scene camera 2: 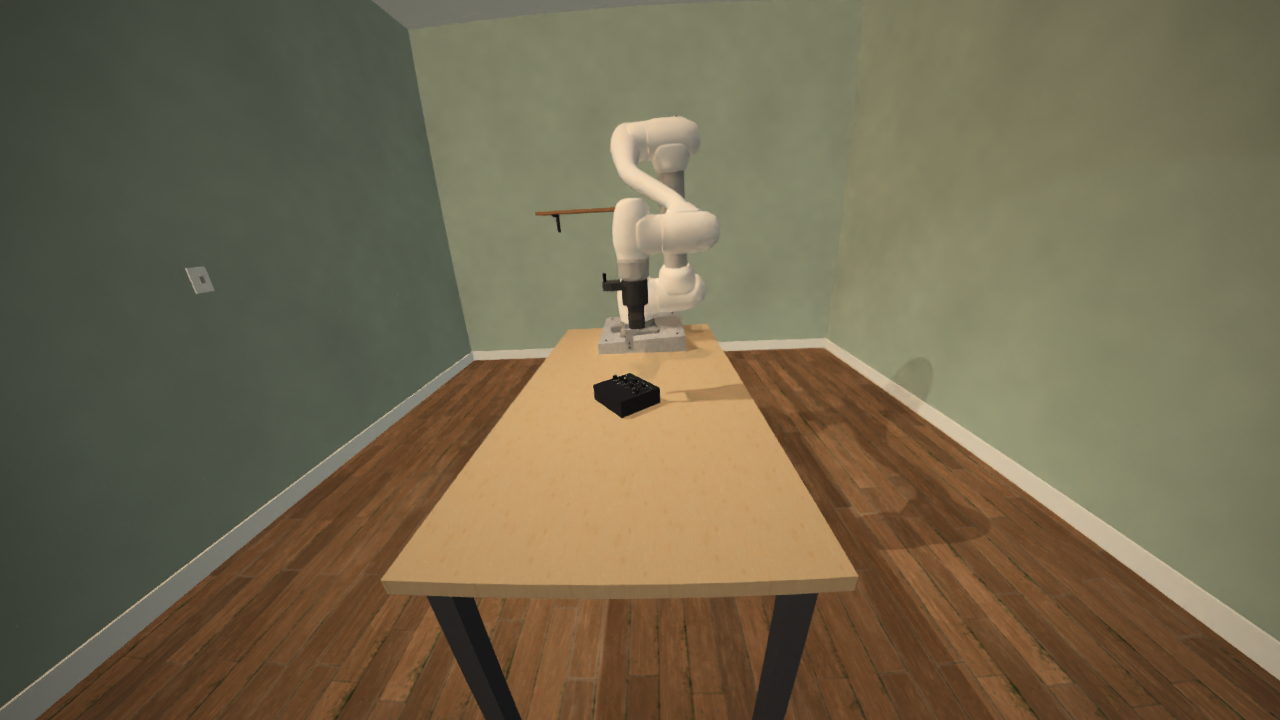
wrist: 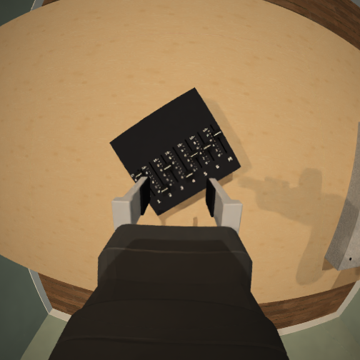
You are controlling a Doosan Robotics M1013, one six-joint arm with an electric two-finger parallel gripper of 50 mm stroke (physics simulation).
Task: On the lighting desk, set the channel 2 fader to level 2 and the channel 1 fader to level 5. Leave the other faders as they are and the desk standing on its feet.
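Frame: origin at the arm's base, x down, y right, z back, level; metres.
Seen in the pictures: gripper, fingertip midpoint: (scene camera 2: 629, 346).
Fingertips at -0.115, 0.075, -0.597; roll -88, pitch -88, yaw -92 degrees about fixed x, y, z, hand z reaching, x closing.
A point is followed by its place in that frame, as x, y, z.
The black lighting desk (scene camera 2: 625, 395) {0.012, 0.099, -0.668} (wrist: 156, 123) stands flat on the table, turned at an angle. In the wrist view, the channel 1 fader (wrist: 138, 175) is near the far end of its slot, away from the channel numbers. The channel 2 fader (wrist: 165, 190) is near the numbered end. Their exact levels are too small to read. My gripper (scene camera 2: 629, 341) {-0.115, 0.075, -0.597} (wrist: 177, 189) is open and empty, pointing down above table height. In the wrist view its fingers flank the desk's numbered edge, the left one overlapping the corner beside channel 1.
Other faders, such as channel 3 (wrist: 167, 167), channel 4 (wrist: 189, 175) and the master (wrist: 217, 133), stand at differing heights. The grey robot base (scene camera 2: 644, 343) {0.024, -0.012, -0.152} (wrist: 346, 240) is at the table's far end in the scene view. The wooden table (scene camera 2: 617, 501) {0.068, 0.140, -1.040} (wrist: 75, 90) carries the desk.
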